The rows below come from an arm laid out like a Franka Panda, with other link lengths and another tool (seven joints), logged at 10 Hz.
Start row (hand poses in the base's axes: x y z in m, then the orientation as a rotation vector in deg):
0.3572, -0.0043, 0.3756, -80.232, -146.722, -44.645
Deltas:
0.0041, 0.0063, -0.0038, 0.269, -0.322, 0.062
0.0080, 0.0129, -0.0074, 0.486, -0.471, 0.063
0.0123, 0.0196, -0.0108, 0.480, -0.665, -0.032
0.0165, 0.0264, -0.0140, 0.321, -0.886, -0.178
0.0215, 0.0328, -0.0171, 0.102, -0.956, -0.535
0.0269, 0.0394, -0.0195, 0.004, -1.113, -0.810
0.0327, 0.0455, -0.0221, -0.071, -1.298, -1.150
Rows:
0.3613, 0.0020, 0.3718, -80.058, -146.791, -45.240
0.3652, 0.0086, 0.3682, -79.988, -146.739, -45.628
0.3695, 0.0153, 0.3648, -80.115, -146.839, -45.811
0.3737, 0.0221, 0.3616, -80.356, -147.049, -45.847
0.3787, 0.0285, 0.3585, -80.915, -147.085, -45.708
0.3841, 0.0351, 0.3561, -81.321, -147.135, -45.777
0.3899, 0.0412, 0.3535, -81.812, -147.153, -45.908

